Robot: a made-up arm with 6 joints.
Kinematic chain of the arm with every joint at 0, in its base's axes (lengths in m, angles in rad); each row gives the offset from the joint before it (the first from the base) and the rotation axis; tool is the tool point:
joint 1: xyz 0 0 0.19 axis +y
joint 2: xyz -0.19 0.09 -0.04 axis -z
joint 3: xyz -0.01 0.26 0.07 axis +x
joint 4: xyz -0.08 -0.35 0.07 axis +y
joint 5: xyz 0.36 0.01 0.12 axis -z
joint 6: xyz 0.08 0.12 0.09 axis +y
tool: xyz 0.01 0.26 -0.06
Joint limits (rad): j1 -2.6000..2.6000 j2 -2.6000..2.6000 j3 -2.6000..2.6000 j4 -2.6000..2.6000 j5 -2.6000..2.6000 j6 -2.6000..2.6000
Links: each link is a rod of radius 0.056 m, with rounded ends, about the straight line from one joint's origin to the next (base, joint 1, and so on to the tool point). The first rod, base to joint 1, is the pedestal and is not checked.
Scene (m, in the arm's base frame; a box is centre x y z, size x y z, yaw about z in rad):
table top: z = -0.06
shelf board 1: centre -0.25 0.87 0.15 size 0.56 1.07 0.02 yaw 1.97
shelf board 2: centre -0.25 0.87 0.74 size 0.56 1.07 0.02 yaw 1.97
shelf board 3: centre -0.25 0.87 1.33 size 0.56 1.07 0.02 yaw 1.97
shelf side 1: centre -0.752 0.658 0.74 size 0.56 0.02 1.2 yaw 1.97
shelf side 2: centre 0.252 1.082 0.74 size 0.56 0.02 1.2 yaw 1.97
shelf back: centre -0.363 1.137 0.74 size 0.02 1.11 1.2 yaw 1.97
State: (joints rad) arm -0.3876 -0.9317 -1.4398 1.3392 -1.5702 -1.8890
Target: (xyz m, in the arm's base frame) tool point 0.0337 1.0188 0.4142
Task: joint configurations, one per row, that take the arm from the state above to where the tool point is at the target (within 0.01 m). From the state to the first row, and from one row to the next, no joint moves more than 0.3 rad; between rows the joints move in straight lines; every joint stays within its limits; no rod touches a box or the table.
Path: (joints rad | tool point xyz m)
1: -0.3131 -0.6500 -1.2987 1.1862 -1.2732 -1.7927 | -0.3265 0.4551 0.2502
2: -0.2386 -0.3684 -1.1576 1.0332 -0.9762 -1.6964 | -0.1649 0.4577 0.2261
3: -0.1642 -0.0867 -1.0166 0.8802 -0.6792 -1.6000 | 0.0077 0.4203 0.2024
4: -0.0897 0.1949 -0.8755 0.7271 -0.3822 -1.5037 | 0.1775 0.3248 0.1857
5: -0.2004 0.0259 -1.0417 0.6246 -0.0849 -1.6218 | 0.2360 0.3456 0.2128
6: -0.3112 -0.1432 -1.2079 0.5221 0.2123 -1.7398 | 0.2717 0.4069 0.3000
7: -0.4219 -0.3123 -1.3742 0.4195 0.5096 -1.8579 | 0.2413 0.5266 0.4142
8: -0.2169 -0.3081 -1.4061 0.1320 0.5761 -1.8847 | 0.2168 0.7130 0.4001
9: -0.0119 -0.3040 -1.4381 -0.1554 0.6425 -1.9115 | 0.1448 0.8824 0.3911
10: 0.1932 -0.2999 -1.4701 -0.4429 0.7090 -1.9383 | 0.0337 1.0188 0.4142

